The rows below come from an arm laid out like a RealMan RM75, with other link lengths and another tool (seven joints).
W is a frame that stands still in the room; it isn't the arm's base.
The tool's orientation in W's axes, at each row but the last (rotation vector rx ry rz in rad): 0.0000, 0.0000, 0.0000; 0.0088, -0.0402, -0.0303; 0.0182, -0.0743, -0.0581; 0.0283, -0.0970, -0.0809
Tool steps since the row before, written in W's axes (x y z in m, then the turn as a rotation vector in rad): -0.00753, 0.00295, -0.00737, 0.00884, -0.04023, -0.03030; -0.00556, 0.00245, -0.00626, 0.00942, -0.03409, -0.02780; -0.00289, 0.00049, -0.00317, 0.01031, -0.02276, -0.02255; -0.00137, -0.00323, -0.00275, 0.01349, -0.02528, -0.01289
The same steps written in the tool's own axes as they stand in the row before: -0.00753, 0.00295, -0.00737, 0.00884, -0.04023, -0.03030; -0.00588, 0.00222, -0.00605, 0.00933, -0.03405, -0.02788; -0.00314, 0.00026, -0.00295, 0.00994, -0.02259, -0.02289; -0.00136, -0.00342, -0.00252, 0.01422, -0.02453, -0.01353
